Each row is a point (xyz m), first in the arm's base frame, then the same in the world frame.
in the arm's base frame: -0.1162 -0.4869 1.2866
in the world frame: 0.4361 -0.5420 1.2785
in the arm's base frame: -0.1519 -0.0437 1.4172
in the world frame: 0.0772 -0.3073 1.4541
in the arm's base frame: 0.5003 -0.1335 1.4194
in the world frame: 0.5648 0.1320 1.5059
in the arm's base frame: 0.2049 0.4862 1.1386
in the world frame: -0.1074 0.3392 1.2705
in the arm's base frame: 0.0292 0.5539 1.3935
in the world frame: -0.2651 0.2121 1.5142
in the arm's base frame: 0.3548 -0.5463 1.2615
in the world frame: 0.7833 -0.2175 1.2902
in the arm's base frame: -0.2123 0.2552 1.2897
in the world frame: -0.1941 -0.1460 1.3559
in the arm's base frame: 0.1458 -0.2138 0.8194
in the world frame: 0.3823 -0.1034 0.8708
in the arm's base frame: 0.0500 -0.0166 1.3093
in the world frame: 0.1831 -0.1211 1.3689
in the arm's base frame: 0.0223 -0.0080 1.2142
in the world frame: 0.1561 -0.1233 1.2732
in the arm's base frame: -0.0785 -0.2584 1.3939
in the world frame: 0.2881 -0.3840 1.4138
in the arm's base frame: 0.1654 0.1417 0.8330
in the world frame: 0.1228 0.1345 0.9259
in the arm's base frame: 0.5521 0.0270 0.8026
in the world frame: 0.4582 0.3606 0.9183
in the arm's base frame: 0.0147 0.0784 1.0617
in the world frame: 0.0808 -0.0527 1.1313
